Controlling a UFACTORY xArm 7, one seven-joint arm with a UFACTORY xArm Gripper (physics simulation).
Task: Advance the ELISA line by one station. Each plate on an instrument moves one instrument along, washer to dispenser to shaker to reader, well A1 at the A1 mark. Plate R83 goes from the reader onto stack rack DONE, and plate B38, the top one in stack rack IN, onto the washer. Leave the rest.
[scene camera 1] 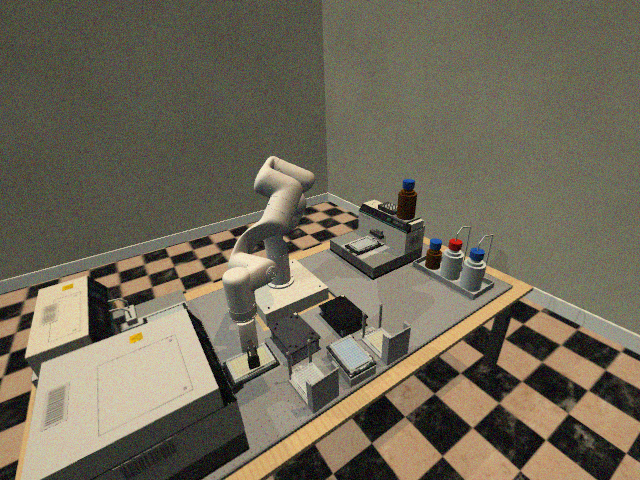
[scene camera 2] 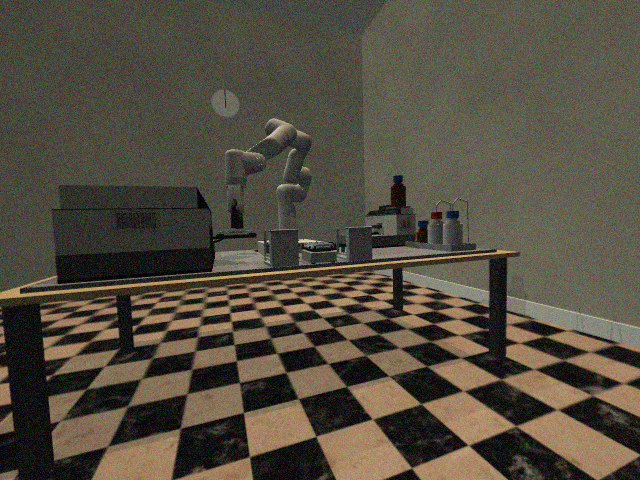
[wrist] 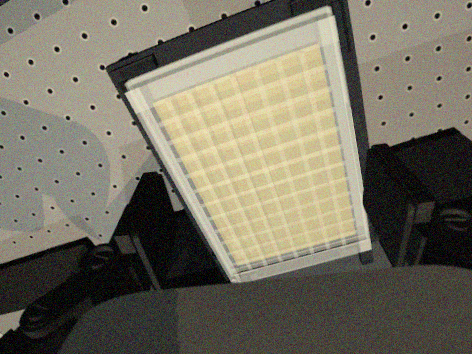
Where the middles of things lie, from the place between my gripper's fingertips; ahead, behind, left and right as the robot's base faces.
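Pale yellow well plate (scene camera 1: 238,366): my hand is 20 mm above it and 10 mm to the left of it. Bluish plate (scene camera 1: 347,349): 70 mm below my hand, 170 mm ahead of it, 260 mm to the left of it.
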